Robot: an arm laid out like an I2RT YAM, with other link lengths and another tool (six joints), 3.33 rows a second.
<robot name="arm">
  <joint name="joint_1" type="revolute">
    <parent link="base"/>
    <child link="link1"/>
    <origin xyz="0 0 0.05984"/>
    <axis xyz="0 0 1"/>
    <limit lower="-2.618" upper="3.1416"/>
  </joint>
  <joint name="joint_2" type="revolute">
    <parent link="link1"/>
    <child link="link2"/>
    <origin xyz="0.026 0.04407 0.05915"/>
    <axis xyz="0 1 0"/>
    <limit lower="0" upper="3.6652"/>
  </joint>
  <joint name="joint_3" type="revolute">
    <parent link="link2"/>
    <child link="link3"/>
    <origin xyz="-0.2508 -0.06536 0"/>
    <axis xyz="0 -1 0"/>
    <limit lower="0" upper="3.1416"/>
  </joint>
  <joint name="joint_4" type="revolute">
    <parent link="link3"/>
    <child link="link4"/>
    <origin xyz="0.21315 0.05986 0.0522"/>
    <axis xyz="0 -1 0"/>
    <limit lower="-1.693" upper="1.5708"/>
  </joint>
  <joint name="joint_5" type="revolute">
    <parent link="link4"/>
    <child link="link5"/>
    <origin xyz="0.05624 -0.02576 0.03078"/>
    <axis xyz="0 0 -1"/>
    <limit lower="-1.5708" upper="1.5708"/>
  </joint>
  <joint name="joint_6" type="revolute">
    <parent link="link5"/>
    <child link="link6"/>
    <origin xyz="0.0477 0 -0.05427"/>
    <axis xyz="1 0 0"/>
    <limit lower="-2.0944" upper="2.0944"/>
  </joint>
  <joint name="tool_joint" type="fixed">
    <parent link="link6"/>
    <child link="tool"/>
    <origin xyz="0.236 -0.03 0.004" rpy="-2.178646 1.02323 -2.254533"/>
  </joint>
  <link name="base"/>
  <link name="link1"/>
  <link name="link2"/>
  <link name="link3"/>
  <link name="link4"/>
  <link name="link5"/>
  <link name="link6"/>
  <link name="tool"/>
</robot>
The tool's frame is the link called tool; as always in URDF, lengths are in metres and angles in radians.
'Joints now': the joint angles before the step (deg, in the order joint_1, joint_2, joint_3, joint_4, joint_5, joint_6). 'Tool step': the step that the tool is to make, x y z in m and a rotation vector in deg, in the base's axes. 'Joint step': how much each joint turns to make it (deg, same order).
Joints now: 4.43, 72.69, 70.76, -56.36, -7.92, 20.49
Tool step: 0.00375, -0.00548, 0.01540, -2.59, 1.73, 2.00
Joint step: 0.00, 4.32, 8.57, -6.56, 1.09, -2.99
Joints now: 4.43, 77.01, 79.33, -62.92, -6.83, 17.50
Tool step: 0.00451, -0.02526, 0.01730, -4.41, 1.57, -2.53
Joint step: -0.25, 4.46, 9.31, -6.75, 4.85, -0.03
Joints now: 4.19, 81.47, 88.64, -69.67, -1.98, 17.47
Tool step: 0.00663, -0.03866, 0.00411, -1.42, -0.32, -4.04
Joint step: -6.67, 1.23, 1.84, -0.42, 0.04, -2.99
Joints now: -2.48, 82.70, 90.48, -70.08, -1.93, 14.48
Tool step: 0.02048, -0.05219, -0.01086, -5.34, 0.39, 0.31
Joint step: -7.15, 4.15, -0.04, 4.16, 1.28, -9.09
